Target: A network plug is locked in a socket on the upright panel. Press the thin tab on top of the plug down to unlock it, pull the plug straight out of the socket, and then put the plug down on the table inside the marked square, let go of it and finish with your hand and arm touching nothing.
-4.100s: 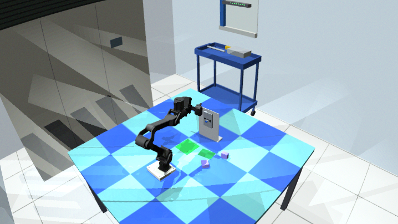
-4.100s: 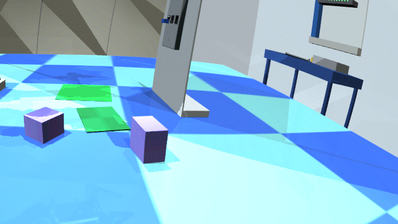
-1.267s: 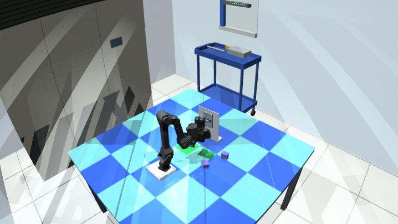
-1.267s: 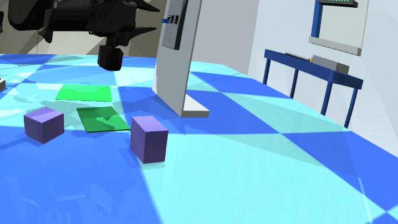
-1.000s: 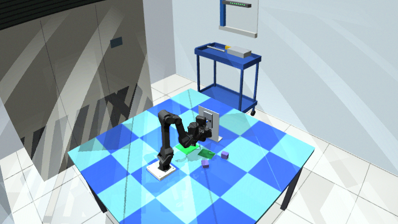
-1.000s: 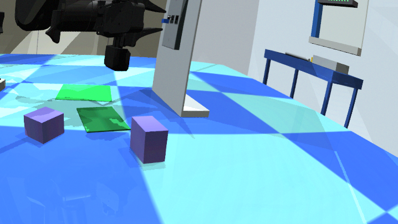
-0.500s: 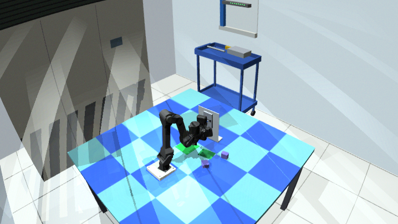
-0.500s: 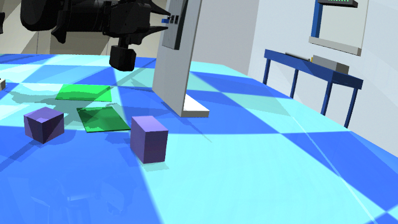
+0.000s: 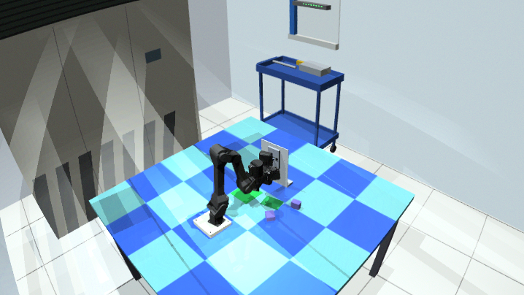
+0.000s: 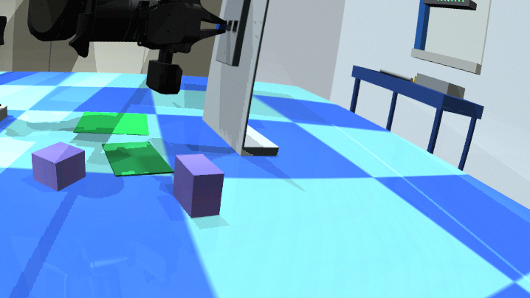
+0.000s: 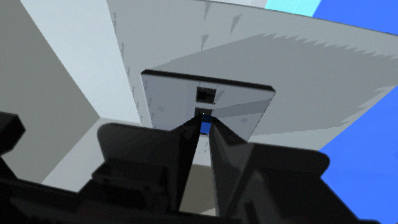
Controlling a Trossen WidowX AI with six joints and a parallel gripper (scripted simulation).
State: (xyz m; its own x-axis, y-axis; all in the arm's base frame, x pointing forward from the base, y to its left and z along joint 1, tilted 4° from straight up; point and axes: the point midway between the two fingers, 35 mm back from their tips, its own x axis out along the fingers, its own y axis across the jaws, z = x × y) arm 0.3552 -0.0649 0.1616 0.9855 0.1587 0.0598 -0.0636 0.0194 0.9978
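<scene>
The white upright panel lies 3 cm ahead of my gripper tip and 5 cm below it. Round my gripper tip: blue network plug (1 cm ahead); bright green square (14 cm behind, 7 cm to the left, 16 cm below).
</scene>
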